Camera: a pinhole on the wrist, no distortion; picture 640 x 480 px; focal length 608.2 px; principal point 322.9 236.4 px. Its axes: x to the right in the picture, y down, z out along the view. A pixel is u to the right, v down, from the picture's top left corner.
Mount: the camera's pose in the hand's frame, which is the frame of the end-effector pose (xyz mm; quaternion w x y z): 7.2 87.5 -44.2 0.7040 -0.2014 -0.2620 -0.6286
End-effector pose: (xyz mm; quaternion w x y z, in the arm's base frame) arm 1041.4 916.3 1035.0 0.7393 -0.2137 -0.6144 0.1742
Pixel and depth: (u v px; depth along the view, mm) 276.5 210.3 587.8
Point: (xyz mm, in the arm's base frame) 647.9 1316.0 766.0
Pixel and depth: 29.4 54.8 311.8
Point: 919.1 1183.6 737.0
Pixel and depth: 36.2 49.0 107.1
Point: 1028.2 1055.0 901.6
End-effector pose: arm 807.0 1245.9 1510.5 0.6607 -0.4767 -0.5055 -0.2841
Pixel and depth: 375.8 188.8 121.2
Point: 910.1 1354.7 1445.7
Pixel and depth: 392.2 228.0 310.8
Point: 923.7 1540.9 1403.9
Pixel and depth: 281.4 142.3 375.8
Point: 967.2 1574.4 1315.4
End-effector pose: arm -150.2 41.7 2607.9 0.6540 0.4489 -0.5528 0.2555
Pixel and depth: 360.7 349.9 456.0
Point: -599.9 -89.1 2750.5
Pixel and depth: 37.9 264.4 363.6
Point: -594.5 137.2 2712.5
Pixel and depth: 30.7 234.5 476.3
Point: -722.0 151.1 2712.4
